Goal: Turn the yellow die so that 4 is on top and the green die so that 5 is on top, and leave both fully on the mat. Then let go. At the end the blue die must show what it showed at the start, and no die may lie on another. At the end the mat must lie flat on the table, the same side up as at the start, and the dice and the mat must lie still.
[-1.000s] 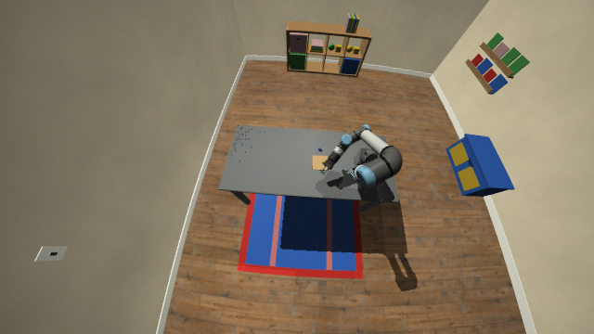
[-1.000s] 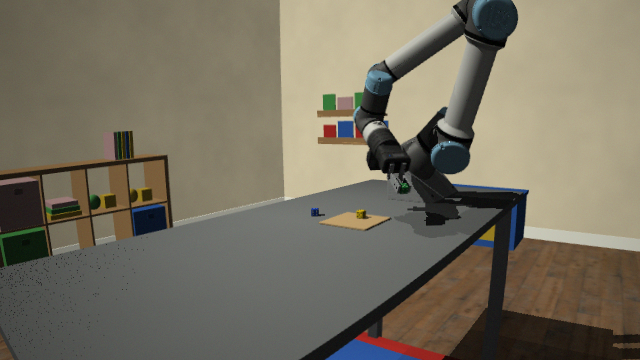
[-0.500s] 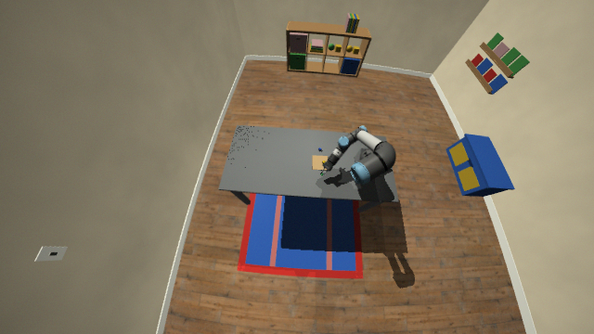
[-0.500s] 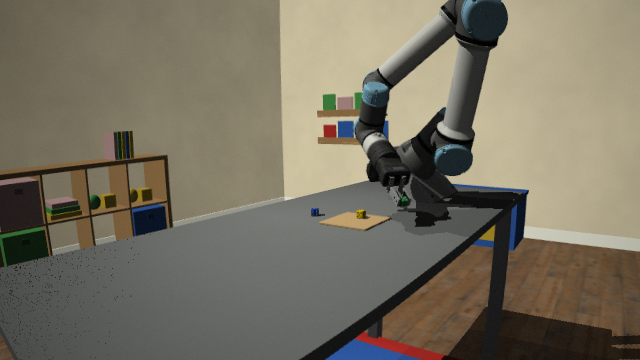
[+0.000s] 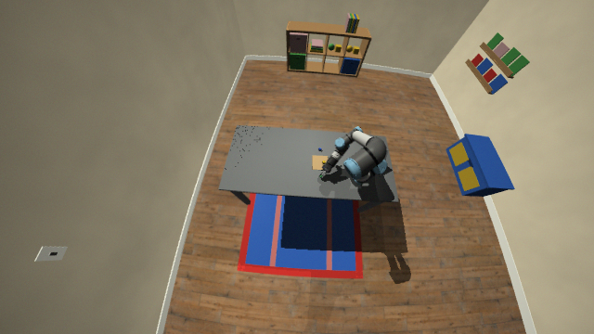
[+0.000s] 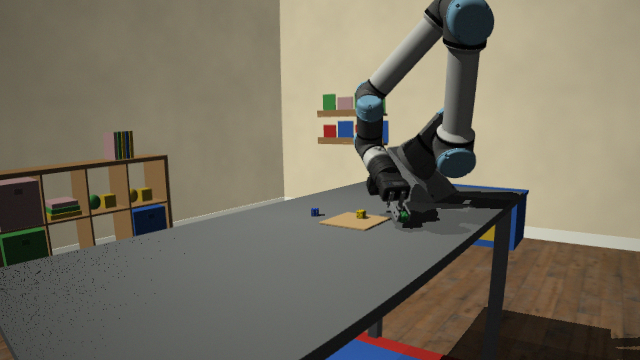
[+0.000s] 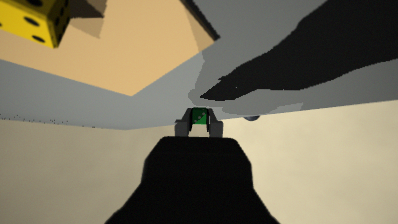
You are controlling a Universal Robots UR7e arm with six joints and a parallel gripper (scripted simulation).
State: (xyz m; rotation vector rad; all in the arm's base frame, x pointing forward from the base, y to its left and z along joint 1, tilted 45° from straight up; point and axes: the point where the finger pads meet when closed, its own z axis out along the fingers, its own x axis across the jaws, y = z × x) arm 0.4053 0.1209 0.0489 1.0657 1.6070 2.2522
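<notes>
My gripper is now 1 cm to the right of the green die, 1 cm short of it and 1 cm above it. The rest, counted from my hand: yellow die (13 cm to the right, 3 cm behind, 2 cm below); then tan mat (13 cm to the right, 3 cm below); then blue die (27 cm to the right, 2 cm below, 1 cm behind).
</notes>
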